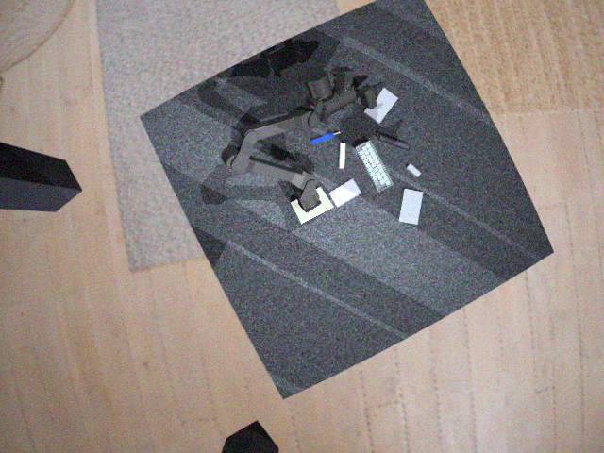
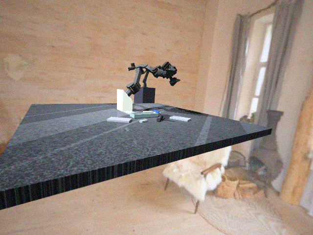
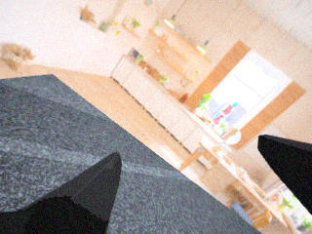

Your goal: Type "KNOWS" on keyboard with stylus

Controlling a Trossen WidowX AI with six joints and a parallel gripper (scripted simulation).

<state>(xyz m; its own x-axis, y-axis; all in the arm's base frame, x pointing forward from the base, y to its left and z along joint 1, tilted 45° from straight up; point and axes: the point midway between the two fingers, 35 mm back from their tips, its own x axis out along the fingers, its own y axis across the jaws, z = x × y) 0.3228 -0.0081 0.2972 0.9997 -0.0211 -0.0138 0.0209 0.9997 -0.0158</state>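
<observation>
Right now my gripper tip is 16 cm past the blue stylus, 2 cm to the left of it and 29 cm above it. From my gripper tip the other things lie so: thin white tip (12 cm behind, 3 cm to the right, 29 cm below); then dark cylinder (4 cm ahead, 18 cm to the right, 29 cm below); then white stick (16 cm behind, 11 cm to the right, 29 cm below).
</observation>
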